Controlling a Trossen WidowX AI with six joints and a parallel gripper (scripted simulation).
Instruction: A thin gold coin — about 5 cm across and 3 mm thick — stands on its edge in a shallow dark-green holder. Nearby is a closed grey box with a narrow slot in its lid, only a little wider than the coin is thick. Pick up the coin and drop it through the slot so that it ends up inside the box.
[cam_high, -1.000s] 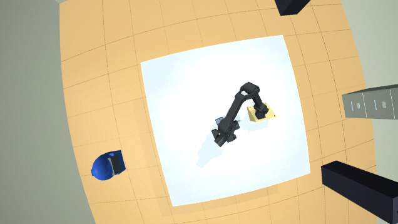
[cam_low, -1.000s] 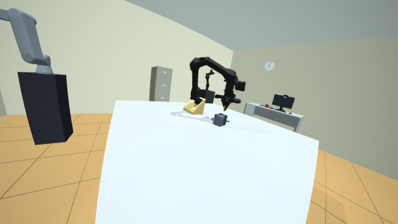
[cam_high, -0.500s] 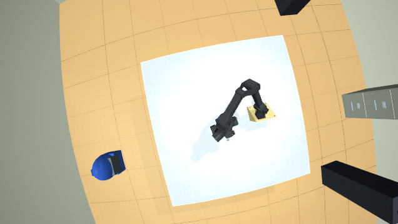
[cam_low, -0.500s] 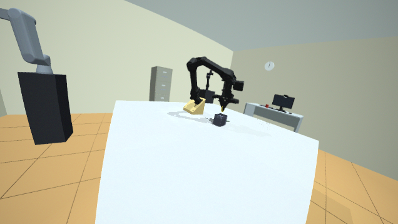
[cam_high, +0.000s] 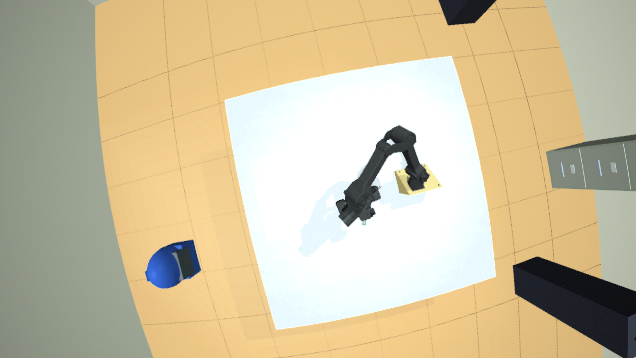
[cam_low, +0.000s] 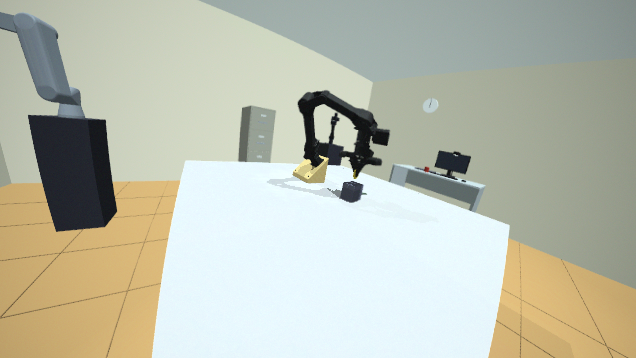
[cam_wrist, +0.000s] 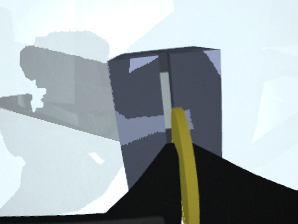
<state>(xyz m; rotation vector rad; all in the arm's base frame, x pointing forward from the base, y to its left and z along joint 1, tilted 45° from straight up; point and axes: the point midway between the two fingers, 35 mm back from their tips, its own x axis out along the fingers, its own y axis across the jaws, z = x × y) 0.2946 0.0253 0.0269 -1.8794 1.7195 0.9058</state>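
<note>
Right now my gripper tip is 10 mm below the gold coin.
</note>
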